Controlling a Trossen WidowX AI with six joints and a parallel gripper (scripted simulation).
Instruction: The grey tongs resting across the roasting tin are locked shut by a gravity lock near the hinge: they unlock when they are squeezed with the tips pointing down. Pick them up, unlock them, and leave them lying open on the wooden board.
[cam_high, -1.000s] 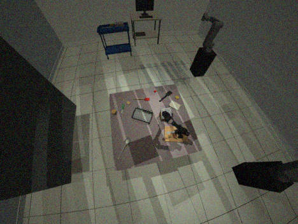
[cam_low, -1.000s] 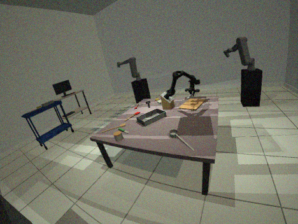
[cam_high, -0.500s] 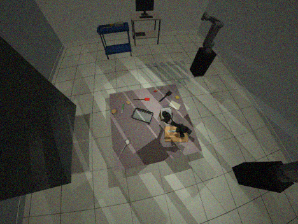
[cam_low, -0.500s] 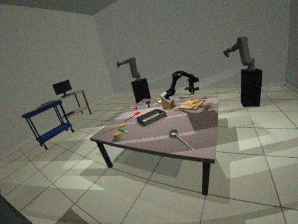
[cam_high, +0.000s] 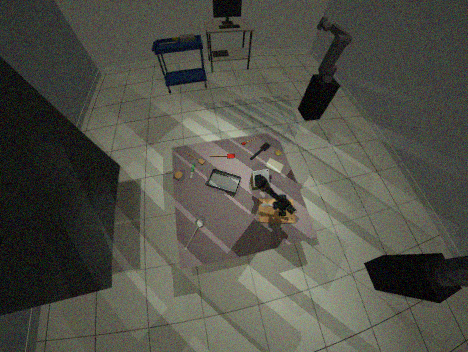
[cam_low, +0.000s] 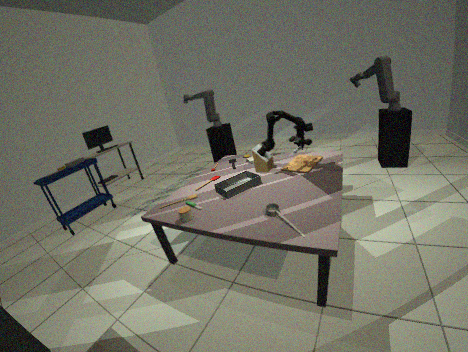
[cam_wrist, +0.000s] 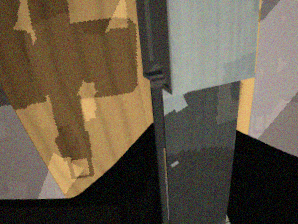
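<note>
Right now my gripper tip is 12 cm above the wooden board, 1 cm to the right of it and 1 cm short of it. The rest, counted from my gripper tip: red item (72 cm to the right, 38 cm ahead, 12 cm below); grey roasting tin (45 cm ahead, 41 cm to the right, 10 cm below).
</note>
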